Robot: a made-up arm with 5 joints. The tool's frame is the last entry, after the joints.
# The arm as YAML. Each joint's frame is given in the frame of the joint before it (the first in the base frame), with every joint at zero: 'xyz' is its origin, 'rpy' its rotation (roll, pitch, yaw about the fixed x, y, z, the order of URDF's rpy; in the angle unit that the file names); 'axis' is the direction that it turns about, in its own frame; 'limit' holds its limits. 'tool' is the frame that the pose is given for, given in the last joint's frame.
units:
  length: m
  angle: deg
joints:
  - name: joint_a
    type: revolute
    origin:
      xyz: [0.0, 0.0, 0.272]
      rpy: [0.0, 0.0, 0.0]
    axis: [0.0, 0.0, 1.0]
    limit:
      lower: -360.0
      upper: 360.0
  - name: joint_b
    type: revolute
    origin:
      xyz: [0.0, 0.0, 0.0]
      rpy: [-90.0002, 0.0, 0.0]
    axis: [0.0, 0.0, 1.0]
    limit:
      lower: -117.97
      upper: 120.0
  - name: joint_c
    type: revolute
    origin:
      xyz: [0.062, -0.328, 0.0]
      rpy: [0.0, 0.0, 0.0]
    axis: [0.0, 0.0, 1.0]
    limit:
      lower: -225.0
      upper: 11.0
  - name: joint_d
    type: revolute
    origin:
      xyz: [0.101, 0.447, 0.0]
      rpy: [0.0, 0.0, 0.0]
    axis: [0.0, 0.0, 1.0]
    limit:
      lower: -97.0
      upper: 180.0
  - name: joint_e
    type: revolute
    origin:
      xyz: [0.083, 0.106, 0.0]
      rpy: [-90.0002, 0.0, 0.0]
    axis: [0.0, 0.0, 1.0]
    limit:
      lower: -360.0
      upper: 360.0
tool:
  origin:
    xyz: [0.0, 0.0, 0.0]
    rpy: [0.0, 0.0, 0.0]
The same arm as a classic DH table. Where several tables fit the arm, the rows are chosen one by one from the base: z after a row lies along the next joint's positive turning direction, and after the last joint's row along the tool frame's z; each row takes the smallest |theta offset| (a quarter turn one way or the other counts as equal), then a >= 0, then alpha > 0; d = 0 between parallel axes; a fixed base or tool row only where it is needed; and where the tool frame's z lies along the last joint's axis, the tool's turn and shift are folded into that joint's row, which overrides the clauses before.
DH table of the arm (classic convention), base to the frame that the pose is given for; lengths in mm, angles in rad. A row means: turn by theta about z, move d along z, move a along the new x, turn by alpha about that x. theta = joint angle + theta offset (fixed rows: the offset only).
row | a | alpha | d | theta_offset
joint_a | 0 | -1.5708 | 272 | 0
joint_b | 333.8 | 0 | 0 | -1.384
joint_c | -458.3 | 0 | 0 | -0.409
joint_d | -83 | 1.5708 | 0 | -1.3486
joint_e | 0 | 0 | 106 | 3.1416
Joint limits (rad, base to tool): -6.2832..6.2832 -2.059..2.0944 -3.927..0.192 -1.693..3.1416 -6.2832..6.2832

